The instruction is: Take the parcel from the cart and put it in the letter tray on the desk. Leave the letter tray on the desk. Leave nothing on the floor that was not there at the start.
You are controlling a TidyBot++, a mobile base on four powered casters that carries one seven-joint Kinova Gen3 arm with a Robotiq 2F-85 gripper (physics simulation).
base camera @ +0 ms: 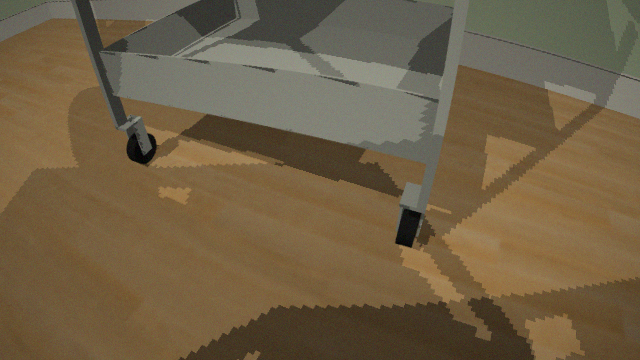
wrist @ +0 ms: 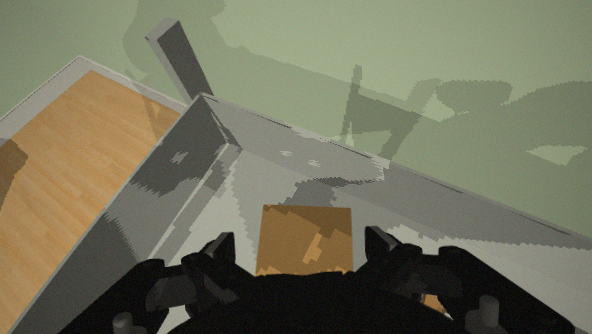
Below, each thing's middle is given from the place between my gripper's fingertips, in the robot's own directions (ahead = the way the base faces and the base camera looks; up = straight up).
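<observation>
Looking at the brown cardboard parcel point(wrist: 301, 240), I see that my gripper is 10 mm above it.
</observation>
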